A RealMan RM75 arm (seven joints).
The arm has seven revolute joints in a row. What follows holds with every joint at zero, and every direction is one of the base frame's.
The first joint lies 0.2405 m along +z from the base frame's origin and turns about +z.
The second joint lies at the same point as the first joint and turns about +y.
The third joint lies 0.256 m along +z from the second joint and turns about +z.
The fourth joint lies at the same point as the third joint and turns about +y.
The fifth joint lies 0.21 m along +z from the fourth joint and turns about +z.
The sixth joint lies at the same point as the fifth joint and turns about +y.
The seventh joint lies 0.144 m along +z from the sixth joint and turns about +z.
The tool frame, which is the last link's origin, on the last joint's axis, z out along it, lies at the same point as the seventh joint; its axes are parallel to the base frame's.
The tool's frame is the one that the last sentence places.
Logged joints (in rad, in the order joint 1, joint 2, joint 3, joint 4, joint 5, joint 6, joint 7), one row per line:
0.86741 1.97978 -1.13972 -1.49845 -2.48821 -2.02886 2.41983
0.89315 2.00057 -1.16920 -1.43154 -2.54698 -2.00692 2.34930
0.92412 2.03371 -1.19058 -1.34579 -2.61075 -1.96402 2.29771
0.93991 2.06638 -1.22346 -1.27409 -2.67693 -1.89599 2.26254
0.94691 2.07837 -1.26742 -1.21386 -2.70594 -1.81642 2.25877
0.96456 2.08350 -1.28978 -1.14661 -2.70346 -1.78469 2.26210
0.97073 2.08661 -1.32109 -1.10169 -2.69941 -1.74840 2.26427
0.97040 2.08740 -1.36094 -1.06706 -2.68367 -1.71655 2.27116
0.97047 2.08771 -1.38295 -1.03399 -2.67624 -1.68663 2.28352
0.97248 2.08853 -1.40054 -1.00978 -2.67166 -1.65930 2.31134
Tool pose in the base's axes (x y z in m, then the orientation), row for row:
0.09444 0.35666 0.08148 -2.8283 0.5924 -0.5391
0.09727 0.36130 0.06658 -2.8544 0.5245 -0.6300
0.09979 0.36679 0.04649 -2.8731 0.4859 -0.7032
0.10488 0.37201 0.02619 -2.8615 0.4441 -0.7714
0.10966 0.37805 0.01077 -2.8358 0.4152 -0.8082
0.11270 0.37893 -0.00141 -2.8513 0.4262 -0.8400
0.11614 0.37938 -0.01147 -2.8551 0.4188 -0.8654
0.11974 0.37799 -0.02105 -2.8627 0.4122 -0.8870
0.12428 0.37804 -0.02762 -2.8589 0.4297 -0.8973
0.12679 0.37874 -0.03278 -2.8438 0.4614 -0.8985
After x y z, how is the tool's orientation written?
As a rotation vector, in radians.
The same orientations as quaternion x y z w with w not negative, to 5 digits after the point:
-0.95725 0.20050 -0.18246 0.10086
-0.95760 0.17596 -0.21135 0.08580
-0.95600 0.16168 -0.23398 0.07196
-0.95237 0.14781 -0.25674 0.07236
-0.94912 0.13896 -0.27050 0.08180
-0.94725 0.14159 -0.27906 0.06931
-0.94574 0.13873 -0.28666 0.06444
-0.94469 0.13603 -0.29271 0.05817
-0.94290 0.14172 -0.29594 0.05723
-0.94052 0.15260 -0.29716 0.06183

